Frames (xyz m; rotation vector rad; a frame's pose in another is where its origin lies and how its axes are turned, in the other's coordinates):
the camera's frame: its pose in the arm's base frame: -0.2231 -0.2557 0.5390 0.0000 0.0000 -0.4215
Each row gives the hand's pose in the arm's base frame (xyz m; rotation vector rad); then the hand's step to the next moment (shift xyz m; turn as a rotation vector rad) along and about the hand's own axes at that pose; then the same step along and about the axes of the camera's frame.
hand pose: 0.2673 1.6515 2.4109 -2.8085 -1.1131 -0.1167
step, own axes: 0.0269 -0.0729 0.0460 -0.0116 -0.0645 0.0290
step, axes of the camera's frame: -0.0582 0.0586 -0.0365 -0.0648 0.0178 -0.0248
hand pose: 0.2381 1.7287 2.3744 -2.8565 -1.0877 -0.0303
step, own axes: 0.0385 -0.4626 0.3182 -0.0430 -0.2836 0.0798
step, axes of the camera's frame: -0.4201 0.2467 -0.2817 -0.2796 0.0820 -0.0611
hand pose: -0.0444 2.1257 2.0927 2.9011 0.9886 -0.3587
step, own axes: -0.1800 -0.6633 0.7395 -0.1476 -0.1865 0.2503
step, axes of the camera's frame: -0.7627 0.0145 -0.6612 -0.2643 -0.0875 -0.2042
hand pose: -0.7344 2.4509 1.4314 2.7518 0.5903 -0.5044
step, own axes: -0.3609 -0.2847 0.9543 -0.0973 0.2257 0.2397
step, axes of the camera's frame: -0.5547 -0.4649 -0.7734 0.0820 -0.3056 -0.1332
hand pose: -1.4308 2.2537 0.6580 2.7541 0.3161 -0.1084
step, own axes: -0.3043 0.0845 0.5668 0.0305 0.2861 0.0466
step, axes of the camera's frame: -0.1280 -0.4365 -0.4627 0.1971 -0.2082 0.0526
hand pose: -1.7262 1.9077 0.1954 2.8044 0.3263 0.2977
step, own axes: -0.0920 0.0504 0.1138 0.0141 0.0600 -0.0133
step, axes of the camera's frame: -0.0053 -0.1130 -0.1056 0.0397 -0.0354 0.0339
